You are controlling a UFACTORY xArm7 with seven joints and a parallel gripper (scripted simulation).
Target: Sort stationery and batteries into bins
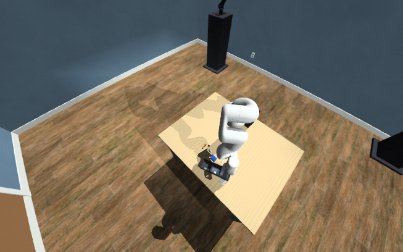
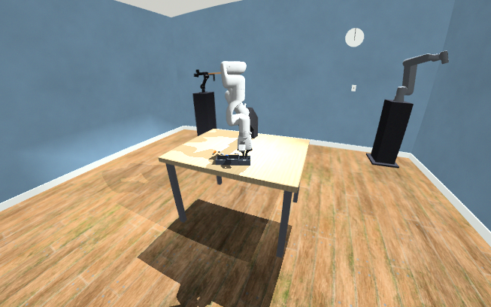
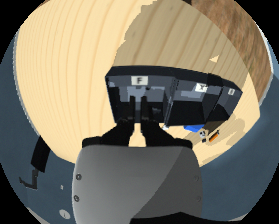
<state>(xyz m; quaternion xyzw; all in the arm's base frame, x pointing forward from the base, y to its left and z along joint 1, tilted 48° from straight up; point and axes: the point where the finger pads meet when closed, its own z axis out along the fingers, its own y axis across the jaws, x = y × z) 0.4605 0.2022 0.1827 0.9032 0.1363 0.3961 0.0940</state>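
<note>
My gripper is now 30 cm to the left of the orange battery, 8 cm past it and 5 cm above it. Also, from my hand: dark double bin: 8 cm to the right, 4 cm below, 3 cm ahead; pencil sharpener: 22 cm to the right, 8 cm behind, 5 cm below; blue block: 16 cm to the right, 5 cm below, 5 cm behind.
</note>
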